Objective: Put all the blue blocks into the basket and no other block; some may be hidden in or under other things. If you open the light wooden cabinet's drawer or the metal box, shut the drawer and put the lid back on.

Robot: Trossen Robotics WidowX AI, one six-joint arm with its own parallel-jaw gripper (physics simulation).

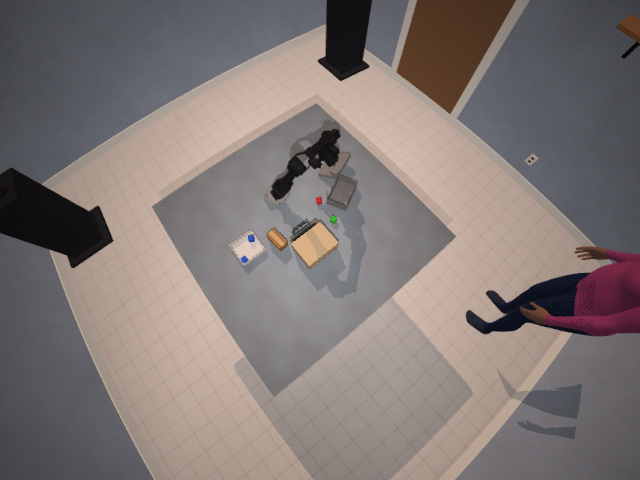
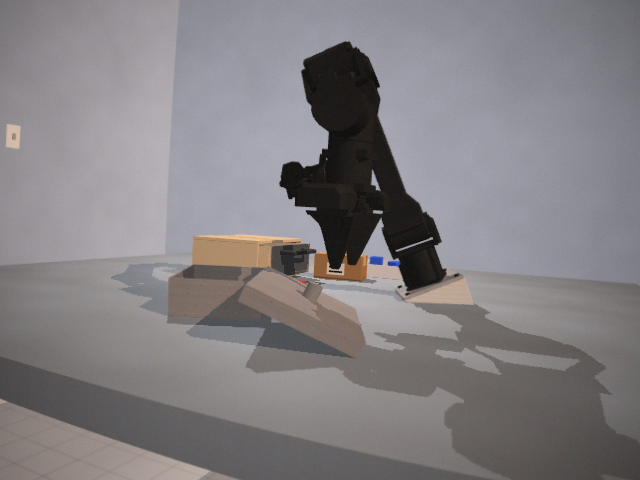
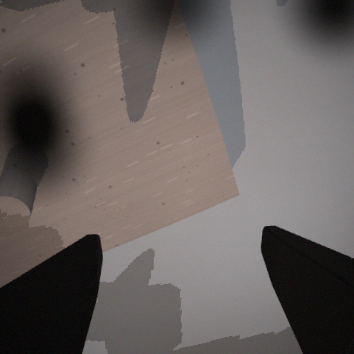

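Note:
Two blue blocks (image 1: 251,238) (image 1: 244,259) (image 2: 376,260) (image 2: 393,263) sit in the white basket (image 1: 245,248) (image 2: 379,272). The metal box (image 1: 338,207) (image 2: 206,300) stands uncovered. Its lid (image 1: 337,164) (image 2: 302,314) (image 3: 165,150) leans tilted, one end against the box's side and the other on the table, its knob (image 2: 312,291) (image 3: 21,175) facing up. My gripper (image 2: 344,264) (image 3: 182,242) is partly open and empty, pointing down above and near the lid. The light wooden cabinet (image 1: 315,244) (image 2: 224,250) has a dark drawer front with a handle (image 1: 301,227); whether it is fully shut is unclear.
A red block (image 1: 318,200) (image 2: 302,282) lies between the metal box and the arm's base (image 1: 273,197) (image 2: 439,291). A green block (image 1: 333,219) lies between the metal box and cabinet. An orange-brown box (image 1: 277,239) (image 2: 323,269) stands between the basket and cabinet.

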